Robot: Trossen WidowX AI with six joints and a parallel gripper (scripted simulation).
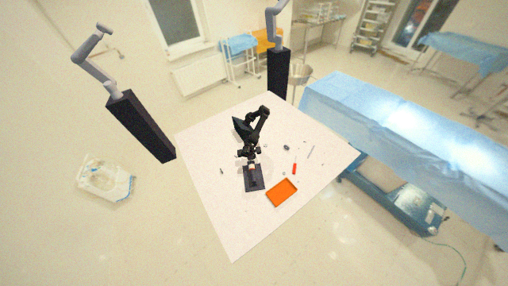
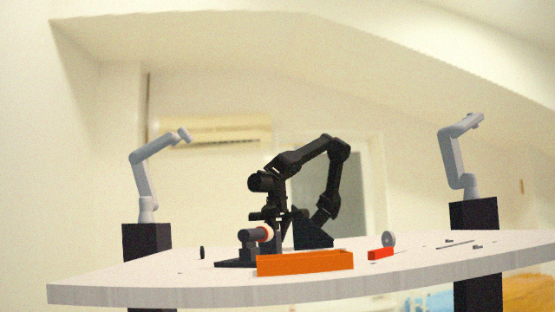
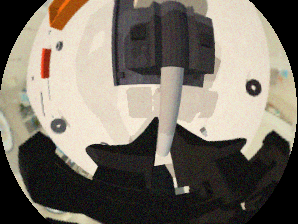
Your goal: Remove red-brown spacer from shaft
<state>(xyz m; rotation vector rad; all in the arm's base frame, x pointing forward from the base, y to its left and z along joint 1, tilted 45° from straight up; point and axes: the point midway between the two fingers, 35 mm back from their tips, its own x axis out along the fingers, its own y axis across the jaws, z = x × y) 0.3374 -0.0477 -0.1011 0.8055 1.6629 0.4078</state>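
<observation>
Right now my gripper tip is 80 mm short of the grey shaft, 30 mm below it and 20 mm to the left of it. Also, from my gripper tip: round grey disc 330 mm to the left, 40 mm ahead, 20 mm below; then red-brown spacer 130 mm ahead, 40 mm to the right, 30 mm above; then small black ring 260 mm to the right, 20 mm below, 10 mm behind.
</observation>
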